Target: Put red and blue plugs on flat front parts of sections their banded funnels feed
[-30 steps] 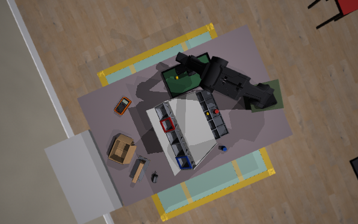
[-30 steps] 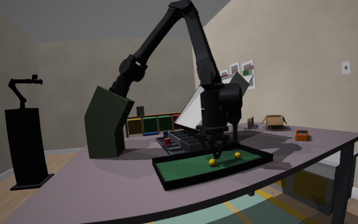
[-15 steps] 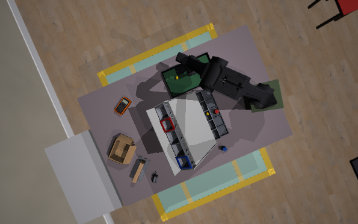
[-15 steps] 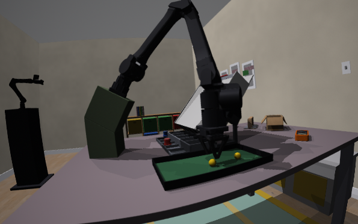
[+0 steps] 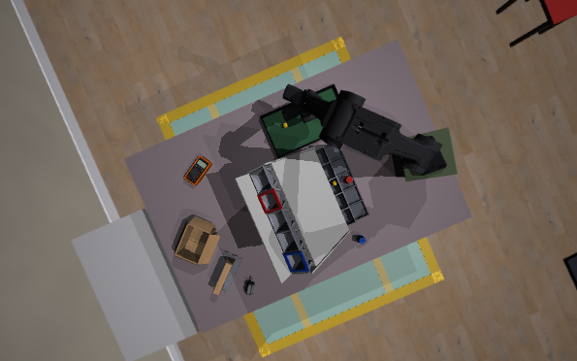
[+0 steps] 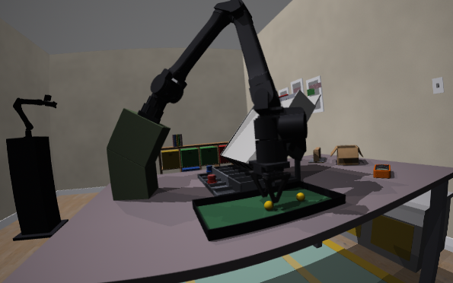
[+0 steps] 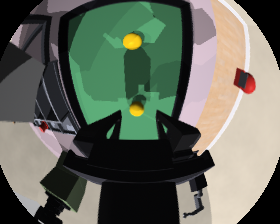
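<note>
Right now my hand is 1 cm short of the green tray, 3 cm to the right of it and 3 cm above it. Also, from my hand: orange multimeter 56 cm ahead, 2 cm to the left, 3 cm below; then cardboard box 70 cm ahead, 31 cm to the left; then sloped grey cover 14 cm ahead, 35 cm to the left, 17 cm above.
</note>
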